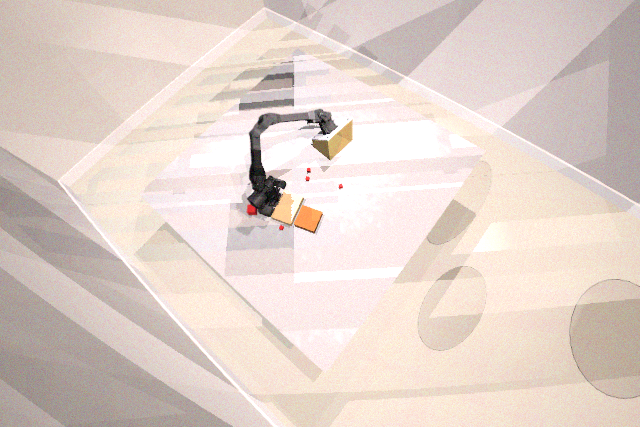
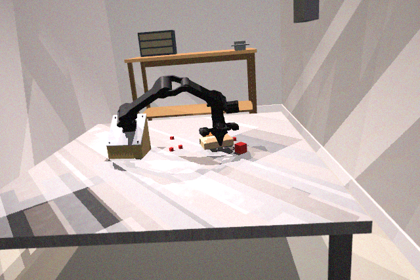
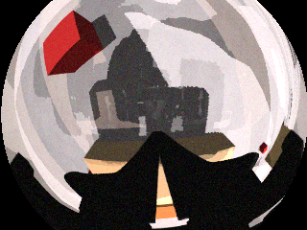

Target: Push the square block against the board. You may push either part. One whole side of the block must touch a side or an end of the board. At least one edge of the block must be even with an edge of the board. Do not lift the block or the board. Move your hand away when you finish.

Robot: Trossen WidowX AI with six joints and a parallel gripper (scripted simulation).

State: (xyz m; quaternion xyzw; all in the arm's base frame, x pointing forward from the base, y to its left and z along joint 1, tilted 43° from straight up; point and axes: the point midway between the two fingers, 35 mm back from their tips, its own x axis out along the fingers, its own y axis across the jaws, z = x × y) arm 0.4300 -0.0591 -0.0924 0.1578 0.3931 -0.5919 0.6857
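Right now the board is 6 cm to the left of my gripper tip and 3 cm behind it. The rest, counted from my gripper tip: orange square block 18 cm to the left, 5 cm behind; then red cube 10 cm ahead, 6 cm to the right, 1 cm above.
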